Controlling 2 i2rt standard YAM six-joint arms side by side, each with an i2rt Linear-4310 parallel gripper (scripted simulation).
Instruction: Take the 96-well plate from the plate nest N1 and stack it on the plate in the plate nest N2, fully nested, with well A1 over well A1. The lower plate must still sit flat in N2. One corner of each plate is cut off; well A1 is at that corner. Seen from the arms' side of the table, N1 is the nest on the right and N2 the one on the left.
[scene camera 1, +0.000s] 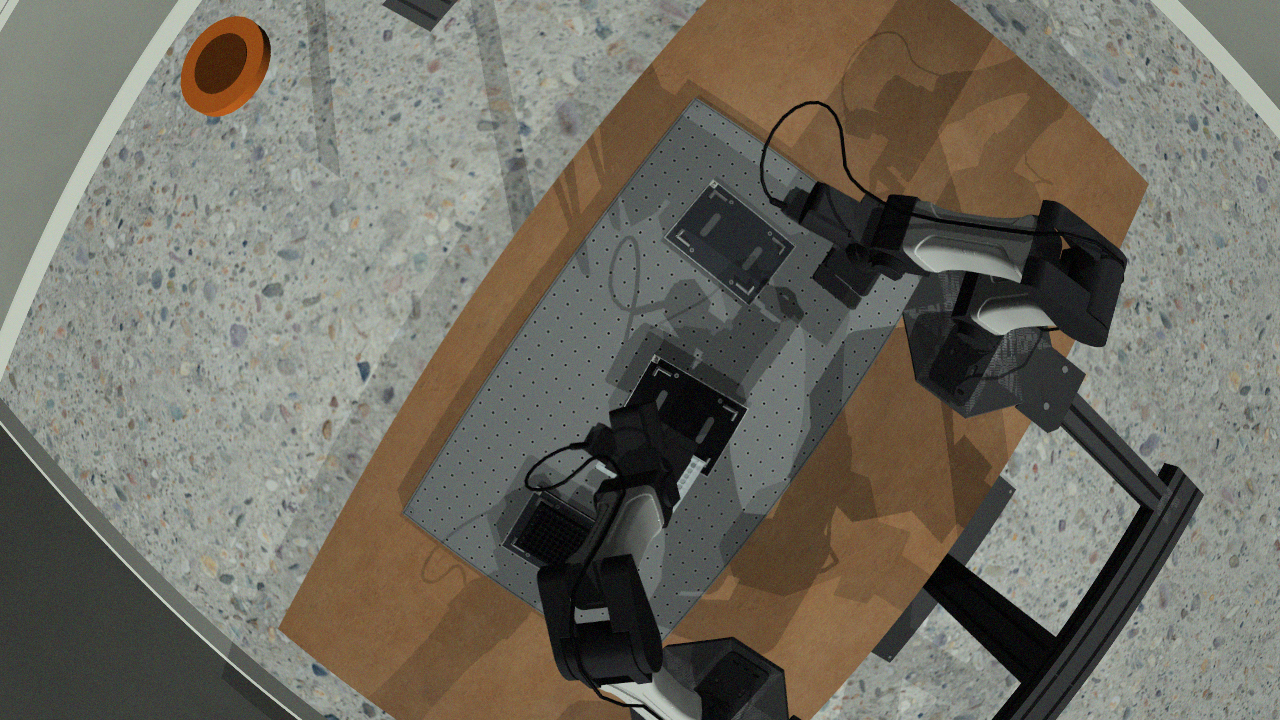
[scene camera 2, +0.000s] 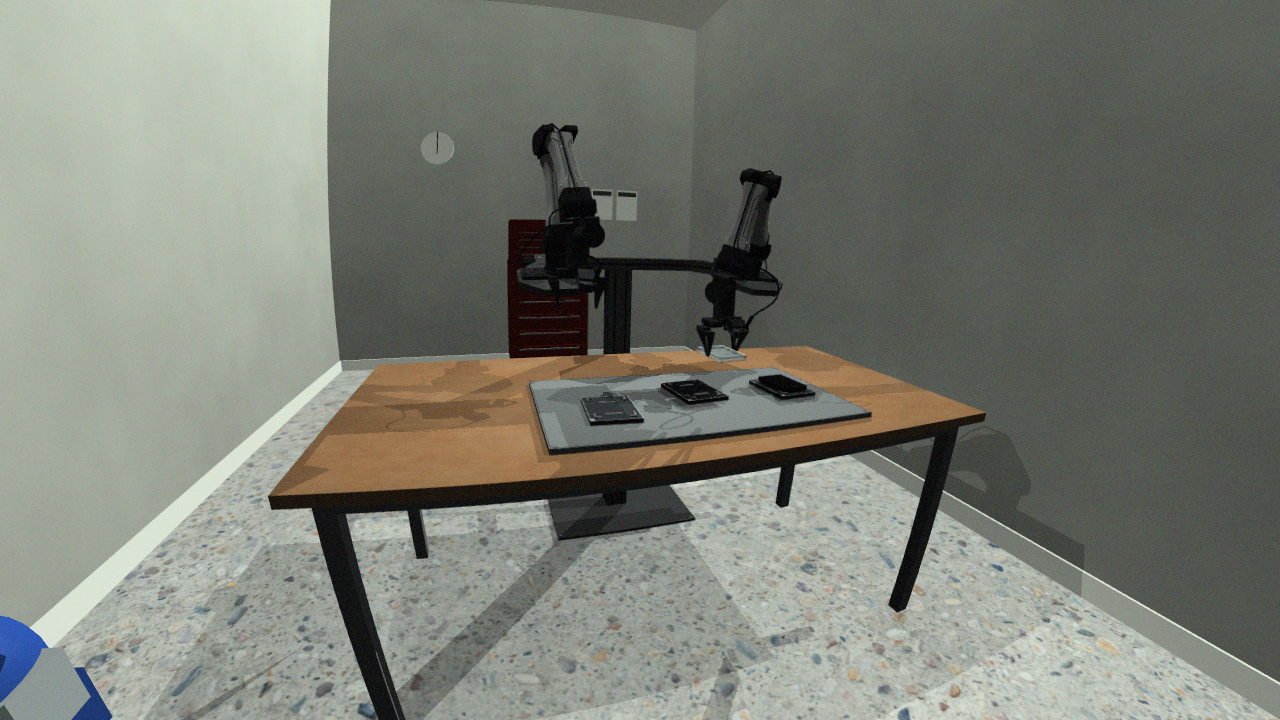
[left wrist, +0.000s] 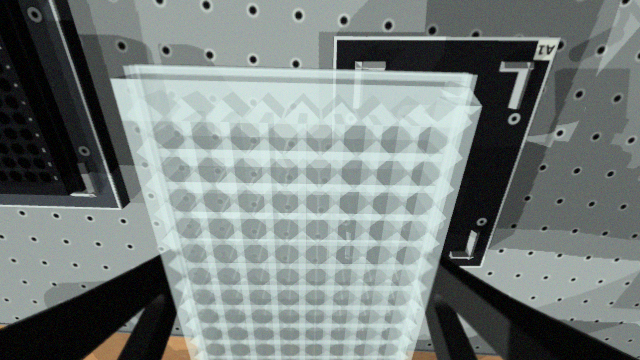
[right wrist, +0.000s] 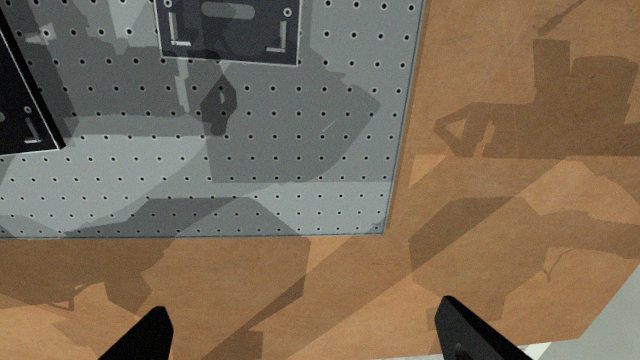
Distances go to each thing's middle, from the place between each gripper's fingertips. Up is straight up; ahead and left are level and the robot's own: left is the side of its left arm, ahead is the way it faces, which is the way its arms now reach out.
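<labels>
From my left hand, the black nest (scene camera 1: 689, 403) is 70 mm to the right and 110 mm below, and the clear 96-well plate (scene camera 1: 695, 466) is 10 mm below. As for the black 96-well plate (scene camera 1: 539, 548), my left hand is 30 mm short of it, 190 mm to the right of it and 90 mm above it.
The black 96-well plate is 80 mm ahead of my right hand, 580 mm to the left of it and 220 mm below it. The clear 96-well plate is 50 mm ahead of my right hand, 390 mm to the left of it and 130 mm below it. I see my right gripper (scene camera 1: 849, 253) 40 mm short of the black nest, 310 mm to the right of it and 230 mm above it.
</labels>
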